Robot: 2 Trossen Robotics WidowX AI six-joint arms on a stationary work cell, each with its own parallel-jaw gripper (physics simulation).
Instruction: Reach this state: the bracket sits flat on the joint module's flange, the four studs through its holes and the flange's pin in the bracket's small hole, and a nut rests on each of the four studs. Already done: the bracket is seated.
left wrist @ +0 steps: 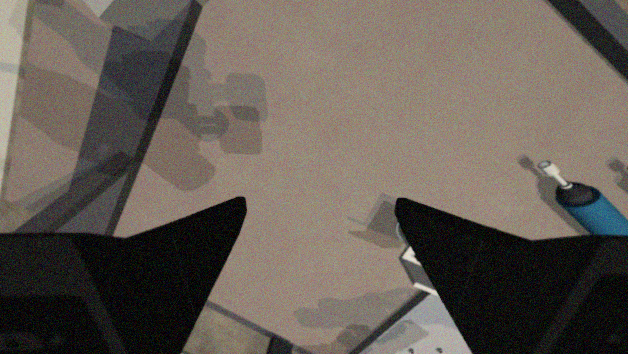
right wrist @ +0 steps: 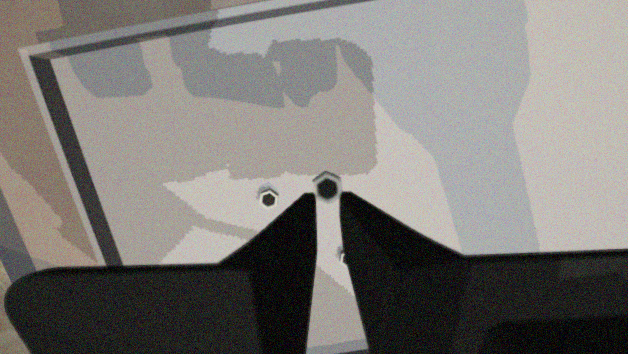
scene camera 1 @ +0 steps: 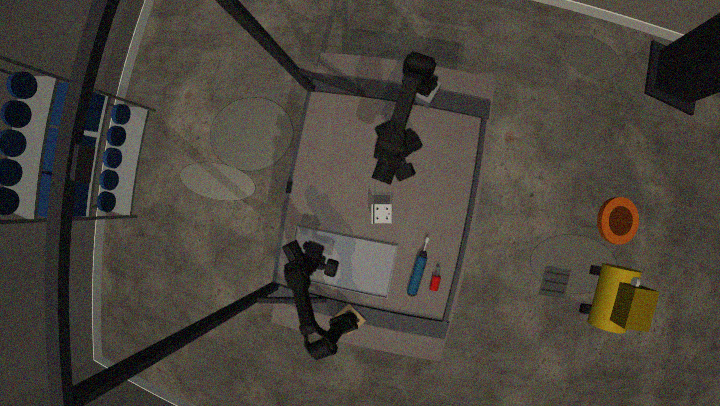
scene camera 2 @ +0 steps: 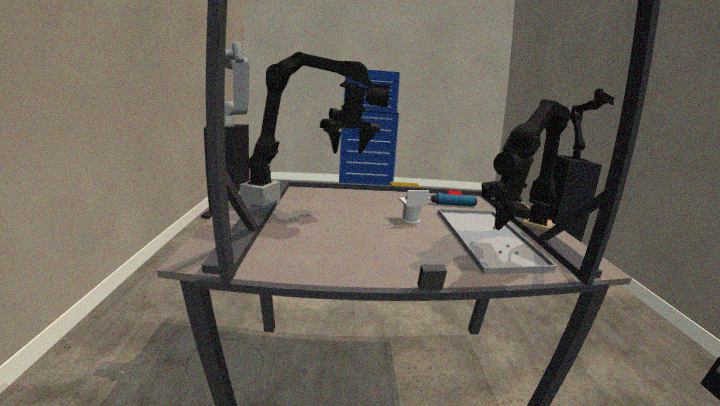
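Pixels of known places: left gripper, fingertip midpoint: [left wrist: 321, 204] [scene camera 2: 347, 153]; right gripper, fingertip midpoint: [right wrist: 327, 203] [scene camera 2: 496, 228]; left arm's base at its link origin: [scene camera 1: 424, 86] [scene camera 2: 260, 182]; right arm's base at its link origin: [scene camera 1: 348, 319] [scene camera 2: 538, 221].
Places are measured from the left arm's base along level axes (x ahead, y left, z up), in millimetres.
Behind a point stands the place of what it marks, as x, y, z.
Note:
The white bracket [scene camera 1: 381, 213] @[502, 109, -15] [scene camera 2: 417, 198] @[519, 82, 4] sits on the pale cylindrical joint module [scene camera 2: 411, 213] @[506, 84, -48]; four stud tips show as dark dots from above. In the left wrist view the right-hand finger partly hides the bracket [left wrist: 419, 273] @[502, 79, 6]. My left gripper [scene camera 2: 348, 150] @[294, 56, 120] [left wrist: 321, 204] @[294, 56, 120] is open and empty, high above the table beside the bracket. My right gripper [scene camera 2: 500, 226] @[765, -6, -19] [right wrist: 327, 203] @[765, -6, -19] is shut on a nut [right wrist: 327, 187] @[758, -8, -14], held above the tray [scene camera 1: 392, 267] @[665, 256, -78] [scene camera 2: 519, 270] @[829, -125, -74] [right wrist: 70, 150] @[780, -140, -70]. Loose nuts [scene camera 2: 507, 245] [right wrist: 268, 198] lie in the tray; one is partly behind a finger in the right wrist view.
A blue driver [scene camera 1: 416, 274] @[631, 348, -41] [scene camera 2: 456, 199] @[639, 336, -53] [left wrist: 607, 212] @[589, 341, -41] with a pale socket tip lies beside the tray. A red-handled tool [scene camera 1: 435, 282] @[620, 431, -48] [scene camera 2: 454, 192] @[626, 425, -50] lies next to it. A dark block [scene camera 2: 432, 276] @[618, -288, -40] stands at the table's near edge in scene camera 2. Dark frame posts rise at the table's corners.

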